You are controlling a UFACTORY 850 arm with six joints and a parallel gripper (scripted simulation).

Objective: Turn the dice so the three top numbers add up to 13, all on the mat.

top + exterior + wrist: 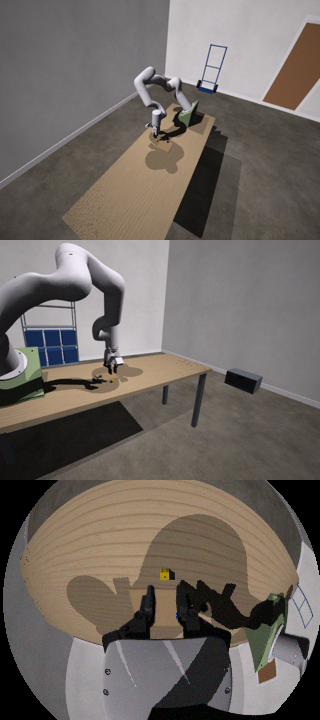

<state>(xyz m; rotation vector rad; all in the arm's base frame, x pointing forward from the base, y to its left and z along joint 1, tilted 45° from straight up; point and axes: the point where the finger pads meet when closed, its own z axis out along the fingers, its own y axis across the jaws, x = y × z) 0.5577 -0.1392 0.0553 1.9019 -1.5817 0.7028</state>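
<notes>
Now: hand 8 cm above the yellow die and 1 cm to the right of it. Also, from my hand: black die: 11 cm behind, 9 cm to the left, 8 cm below; blue die: 12 cm to the left, 8 cm below, 5 cm behind; tan mat: 12 cm to the left, 9 cm below, 1 cm behind.
</notes>
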